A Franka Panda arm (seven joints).
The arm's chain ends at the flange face. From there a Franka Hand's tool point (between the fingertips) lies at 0.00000 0.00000 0.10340 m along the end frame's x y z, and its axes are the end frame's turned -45 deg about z.
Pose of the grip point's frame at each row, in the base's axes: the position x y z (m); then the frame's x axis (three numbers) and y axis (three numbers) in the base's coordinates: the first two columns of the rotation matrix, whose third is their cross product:
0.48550, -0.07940, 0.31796, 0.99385, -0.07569, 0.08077, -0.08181, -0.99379, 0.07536
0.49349, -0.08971, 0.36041, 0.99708, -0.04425, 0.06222, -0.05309, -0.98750, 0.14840
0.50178, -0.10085, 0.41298, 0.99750, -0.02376, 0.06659, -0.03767, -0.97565, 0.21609
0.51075, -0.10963, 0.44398, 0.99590, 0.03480, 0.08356, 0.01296, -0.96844, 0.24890
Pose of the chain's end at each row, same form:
0.47779, -0.07097, 0.42073, 0.64491, -0.75624, 0.11040, -0.76061, -0.64919, -0.00383
0.48782, -0.07407, 0.46246, 0.66750, -0.72956, 0.14893, -0.74258, -0.66698, 0.06094
0.49559, -0.07830, 0.51370, 0.67870, -0.70669, 0.19988, -0.73198, -0.67309, 0.10571
0.50149, -0.08411, 0.54375, 0.71337, -0.66018, 0.23508, -0.69504, -0.70940, 0.11691

